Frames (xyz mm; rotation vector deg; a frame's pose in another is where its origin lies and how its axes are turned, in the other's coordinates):
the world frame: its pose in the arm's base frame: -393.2 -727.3 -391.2 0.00 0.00 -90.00
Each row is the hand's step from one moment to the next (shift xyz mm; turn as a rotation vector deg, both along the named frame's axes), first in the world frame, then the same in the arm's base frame.
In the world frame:
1: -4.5 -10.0 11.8 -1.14 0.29 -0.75
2: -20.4 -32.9 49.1 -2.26 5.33 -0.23
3: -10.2 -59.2 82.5 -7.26 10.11 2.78
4: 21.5 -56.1 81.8 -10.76 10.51 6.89
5: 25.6 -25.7 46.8 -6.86 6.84 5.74
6: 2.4 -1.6 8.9 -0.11 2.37 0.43
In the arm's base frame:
1: -10.0 4.5 11.8 0.29 1.14 -0.75
2: -32.9 20.4 49.1 5.33 2.26 -0.23
3: -59.2 10.2 82.5 10.11 7.26 2.78
4: -56.1 -21.5 81.8 10.51 10.76 6.89
5: -25.7 -25.6 46.8 6.84 6.86 5.74
6: -1.6 -2.4 8.9 2.37 0.11 0.43

